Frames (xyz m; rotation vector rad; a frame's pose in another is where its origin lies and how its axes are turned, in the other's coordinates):
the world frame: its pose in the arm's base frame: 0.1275 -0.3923 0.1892 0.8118 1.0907 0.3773
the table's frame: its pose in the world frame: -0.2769 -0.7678 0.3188 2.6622 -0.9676 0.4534
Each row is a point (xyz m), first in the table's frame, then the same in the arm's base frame.
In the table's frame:
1: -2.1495 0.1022 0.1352
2: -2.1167 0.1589 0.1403
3: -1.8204 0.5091 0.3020
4: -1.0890 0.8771 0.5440
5: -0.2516 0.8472 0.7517
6: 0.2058 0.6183 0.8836
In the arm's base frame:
1: -1.1976 -1.1309 1.4998
2: -1.1956 -1.1865 1.4648
3: -1.2277 -1.5029 1.0968
4: -1.0675 -1.8439 0.3306
5: -0.7230 -1.8160 -0.4604
6: -0.4982 -1.5908 -0.8821

